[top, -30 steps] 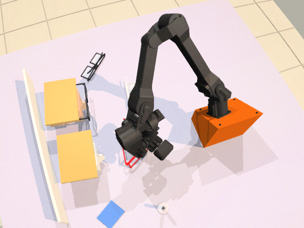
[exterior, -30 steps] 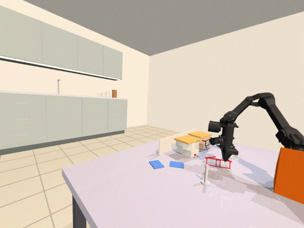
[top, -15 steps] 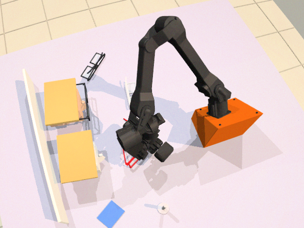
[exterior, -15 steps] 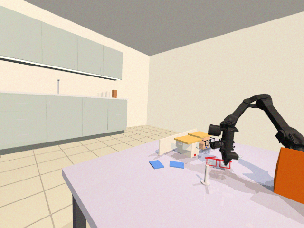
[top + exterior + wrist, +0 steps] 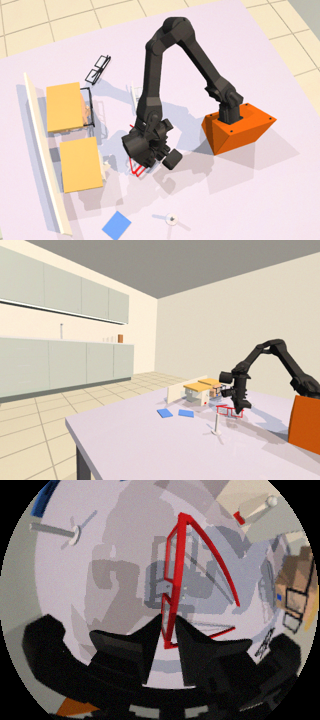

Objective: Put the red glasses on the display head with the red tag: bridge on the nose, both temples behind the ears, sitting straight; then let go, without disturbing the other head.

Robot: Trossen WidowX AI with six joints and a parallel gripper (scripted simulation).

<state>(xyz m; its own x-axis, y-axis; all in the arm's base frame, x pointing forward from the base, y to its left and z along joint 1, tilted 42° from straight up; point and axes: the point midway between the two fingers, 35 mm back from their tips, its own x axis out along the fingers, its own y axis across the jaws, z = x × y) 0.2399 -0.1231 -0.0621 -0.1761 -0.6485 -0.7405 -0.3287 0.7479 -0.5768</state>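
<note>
The white peg is 230 mm to the left of my gripper tip, 60 mm ahead of it and 10 mm above it. Also, from my gripper tip: skin-coloured head (270 mm to the right, 190 mm ahead, 40 mm above); cream board (340 mm ahead, 180 mm to the right, 40 mm above); display head (220 mm ahead, 50 mm to the right, 40 mm above).
</note>
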